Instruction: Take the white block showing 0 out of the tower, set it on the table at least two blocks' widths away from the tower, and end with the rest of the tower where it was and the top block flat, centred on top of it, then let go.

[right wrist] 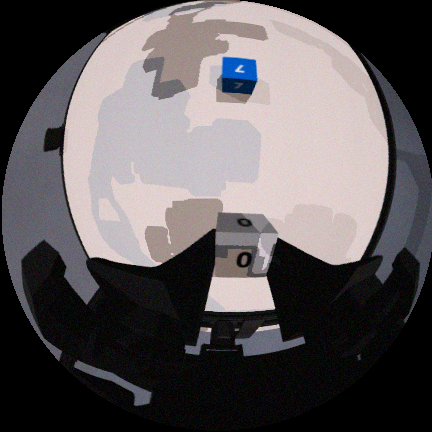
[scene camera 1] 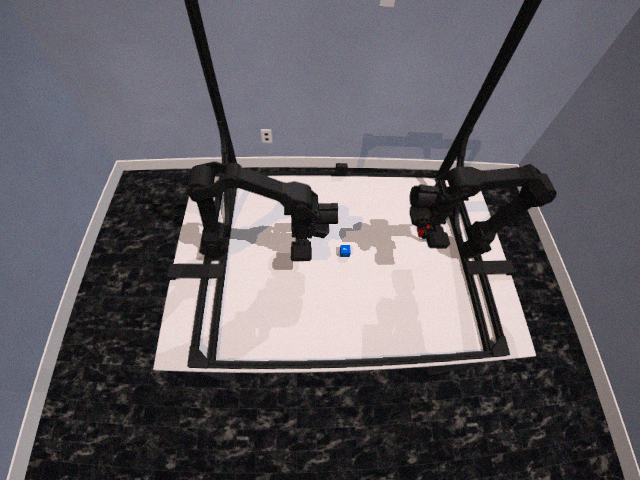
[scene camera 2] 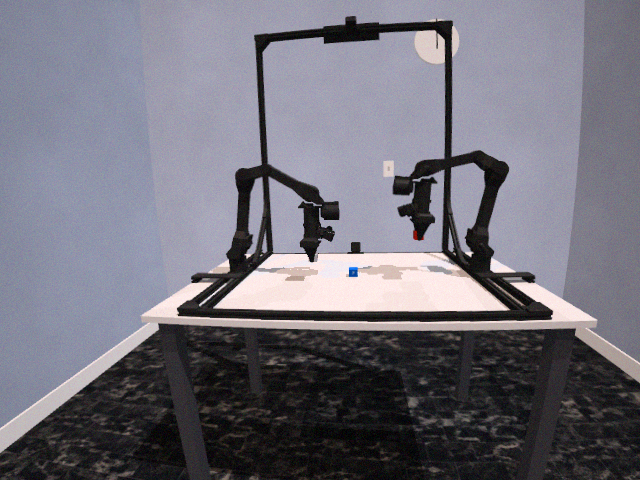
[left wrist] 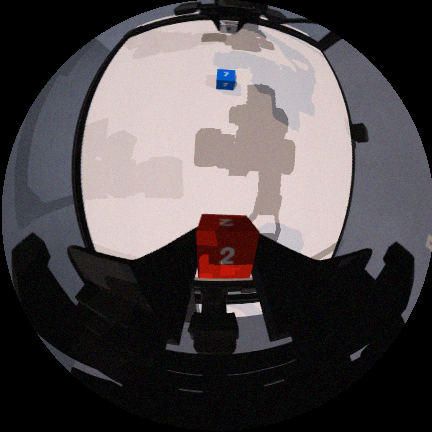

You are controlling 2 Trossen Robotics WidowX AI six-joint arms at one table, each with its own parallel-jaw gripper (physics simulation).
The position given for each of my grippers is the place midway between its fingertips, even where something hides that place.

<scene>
In view: my left gripper (scene camera 1: 422, 233), my right gripper (scene camera 1: 301, 245) and a red block showing 2 (left wrist: 225, 243).
My left gripper also shows in scene camera 2 (scene camera 2: 418, 239) and in the left wrist view (left wrist: 222, 232). My right gripper also shows in the right wrist view (right wrist: 237, 234) and in scene camera 2 (scene camera 2: 312, 261). The right wrist view misses the red block showing 2: it is out of frame.
</scene>
